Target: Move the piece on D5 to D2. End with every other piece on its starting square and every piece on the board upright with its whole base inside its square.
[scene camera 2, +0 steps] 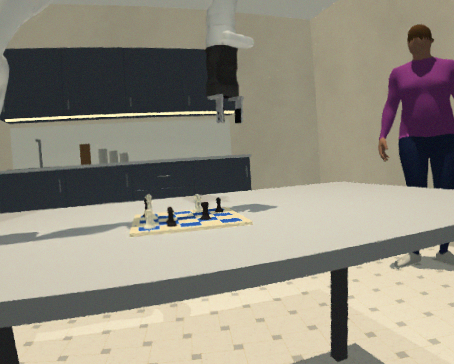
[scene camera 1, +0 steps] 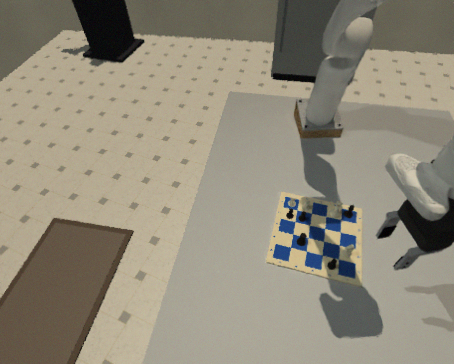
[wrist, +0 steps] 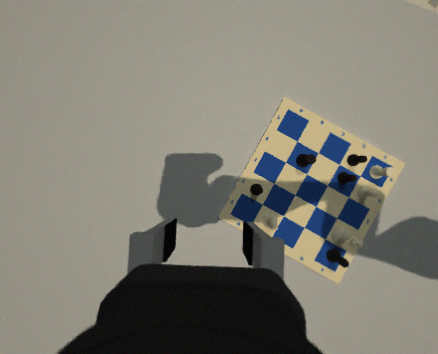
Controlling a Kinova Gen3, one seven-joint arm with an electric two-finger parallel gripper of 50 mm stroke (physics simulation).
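Frame: origin at the arm's base, x right, y ahead, z up, level; centimetres.
Where they show: gripper, fingertip midpoint: (scene camera 2: 229, 123) (scene camera 1: 391, 250) (wrist: 209, 234); arm's base at its link origin: (scene camera 1: 318, 114).
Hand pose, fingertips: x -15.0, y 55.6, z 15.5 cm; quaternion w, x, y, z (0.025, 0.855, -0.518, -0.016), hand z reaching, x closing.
Note:
Each offset is from my fingertips to the top centre of the thing.
The small five-by-five board @(dx +9.6, dy -12.5, dz -20.1 cm) (scene camera 1: 272, 250) (scene camera 2: 192, 229) (wrist: 394, 162) carries several black and white pieces, all seemingly upright. Its labels are too small to read surely, so I cannot tell which piece is on D5 or which square is D2. One edge square next to a corner bears a black piece @(dx +17.1, dy -15.8, dz -16.9 cm) (scene camera 1: 290, 214) (scene camera 2: 170, 217) (wrist: 356, 160); a white piece @(dx +17.3, dy -19.9, dz -16.8 cm) (scene camera 1: 292, 203) (scene camera 2: 149, 220) (wrist: 378, 171) fills that corner. Another white piece @(dx +5.8, dy -20.0, dz -14.8 cm) (scene camera 1: 336, 210) (wrist: 344, 237) stands beside a corner black piece @(dx +2.4, dy -20.7, dz -15.7 cm) (scene camera 1: 351, 211) (wrist: 333, 256). My gripper (scene camera 1: 391, 248) (scene camera 2: 229, 120) (wrist: 209, 234) is open and empty, high above the table, pointing down.
More pieces stand close by on the board: a black one @(dx +13.1, dy -8.9, dz -16.8 cm) (scene camera 1: 301, 239) (scene camera 2: 205, 211) (wrist: 304, 160), a black one @(dx +13.9, dy -15.9, dz -16.9 cm) (scene camera 1: 302, 217) (wrist: 345, 177), a white one @(dx +13.5, dy -19.7, dz -16.9 cm) (scene camera 1: 306, 205) (wrist: 367, 194), a black edge piece @(dx +5.3, dy -4.8, dz -16.9 cm) (scene camera 1: 333, 264) (scene camera 2: 218, 204) (wrist: 256, 190) and a white edge piece @(dx +2.1, dy -9.1, dz -16.1 cm) (scene camera 1: 348, 251) (wrist: 270, 221).

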